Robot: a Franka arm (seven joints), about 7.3 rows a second.
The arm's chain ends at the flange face. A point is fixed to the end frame.
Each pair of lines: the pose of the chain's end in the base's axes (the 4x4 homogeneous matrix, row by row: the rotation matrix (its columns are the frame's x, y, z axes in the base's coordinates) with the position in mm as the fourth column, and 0 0 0 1 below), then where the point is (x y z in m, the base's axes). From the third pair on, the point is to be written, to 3 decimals.
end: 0.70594, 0.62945, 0.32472, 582.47; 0.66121, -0.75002, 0.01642, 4.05; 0.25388, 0.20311, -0.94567, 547.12; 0, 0, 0, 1
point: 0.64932 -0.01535 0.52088
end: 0.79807, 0.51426, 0.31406, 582.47; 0.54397, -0.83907, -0.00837, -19.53; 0.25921, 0.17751, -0.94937, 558.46; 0, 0, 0, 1
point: 0.64547 -0.04789 0.53089
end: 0.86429, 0.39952, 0.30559, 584.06; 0.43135, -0.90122, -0.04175, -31.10; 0.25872, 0.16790, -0.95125, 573.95; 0, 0, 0, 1
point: 0.643 -0.067 0.546
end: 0.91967, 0.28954, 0.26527, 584.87; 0.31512, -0.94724, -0.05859, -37.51; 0.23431, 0.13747, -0.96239, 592.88; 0, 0, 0, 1
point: 0.637 -0.080 0.562
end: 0.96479, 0.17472, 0.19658, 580.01; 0.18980, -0.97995, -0.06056, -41.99; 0.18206, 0.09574, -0.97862, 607.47; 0, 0, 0, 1
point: 0.625 -0.090 0.572
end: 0.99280, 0.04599, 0.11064, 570.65; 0.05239, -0.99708, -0.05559, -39.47; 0.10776, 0.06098, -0.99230, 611.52; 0, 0, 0, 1
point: 0.606 -0.092 0.572
